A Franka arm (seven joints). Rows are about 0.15 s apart.
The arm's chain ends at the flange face. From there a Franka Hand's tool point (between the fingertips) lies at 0.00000 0.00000 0.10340 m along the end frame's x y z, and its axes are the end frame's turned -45 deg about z.
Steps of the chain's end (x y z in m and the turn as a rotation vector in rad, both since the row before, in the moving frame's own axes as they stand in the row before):
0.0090, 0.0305, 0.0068, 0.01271, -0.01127, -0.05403
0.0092, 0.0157, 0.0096, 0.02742, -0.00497, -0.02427
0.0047, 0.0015, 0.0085, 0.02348, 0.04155, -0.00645
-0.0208, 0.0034, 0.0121, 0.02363, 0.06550, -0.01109
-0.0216, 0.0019, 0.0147, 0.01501, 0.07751, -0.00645
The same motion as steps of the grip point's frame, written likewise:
-0.0151, 0.0262, 0.0068, 0.01696, 0.00102, -0.05403
-0.0030, 0.0152, 0.0096, 0.02290, 0.01587, -0.02427
0.0070, 0.0057, 0.0084, -0.01278, 0.04598, -0.00645
-0.0106, -0.0093, 0.0118, -0.02961, 0.06302, -0.01109
-0.0098, -0.0094, 0.0144, -0.04419, 0.06542, -0.00645

